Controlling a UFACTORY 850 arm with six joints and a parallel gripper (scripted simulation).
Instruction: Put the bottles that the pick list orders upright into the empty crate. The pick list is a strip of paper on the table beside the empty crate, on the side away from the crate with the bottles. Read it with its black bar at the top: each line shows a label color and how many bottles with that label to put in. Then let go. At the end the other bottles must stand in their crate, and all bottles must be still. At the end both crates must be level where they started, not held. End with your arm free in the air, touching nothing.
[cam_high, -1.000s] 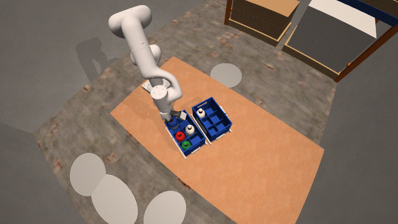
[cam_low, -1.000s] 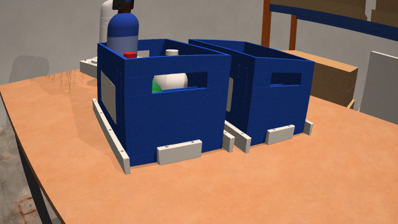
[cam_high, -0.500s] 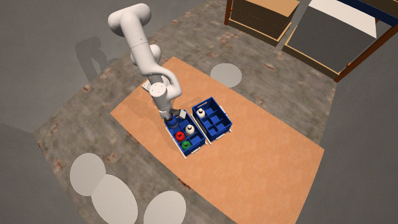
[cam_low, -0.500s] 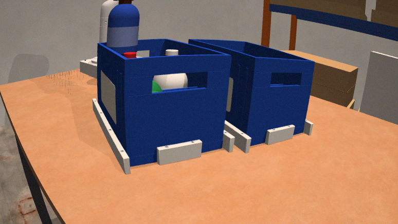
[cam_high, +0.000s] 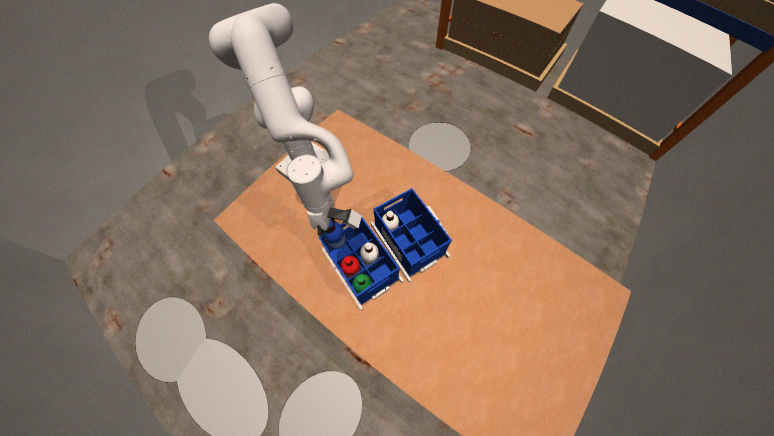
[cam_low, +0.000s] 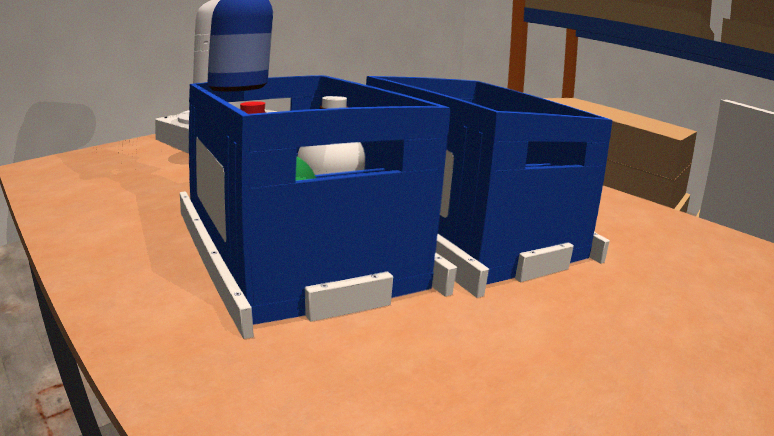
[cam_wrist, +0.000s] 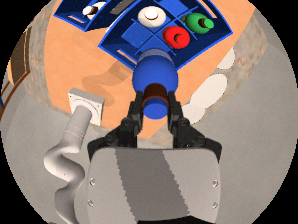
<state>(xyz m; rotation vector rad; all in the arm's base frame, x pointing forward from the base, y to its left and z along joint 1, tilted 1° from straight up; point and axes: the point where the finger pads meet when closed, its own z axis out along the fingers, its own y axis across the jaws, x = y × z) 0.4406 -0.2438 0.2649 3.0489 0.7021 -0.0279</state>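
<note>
Right now the blue-label bottle is 7 cm below my hand. Round my hand: white-label bottle: 23 cm below, 11 cm ahead, 6 cm to the left; green bottle: 23 cm below, 16 cm ahead, 6 cm to the right; red bottle: 23 cm below, 8 cm ahead, 3 cm to the right.
</note>
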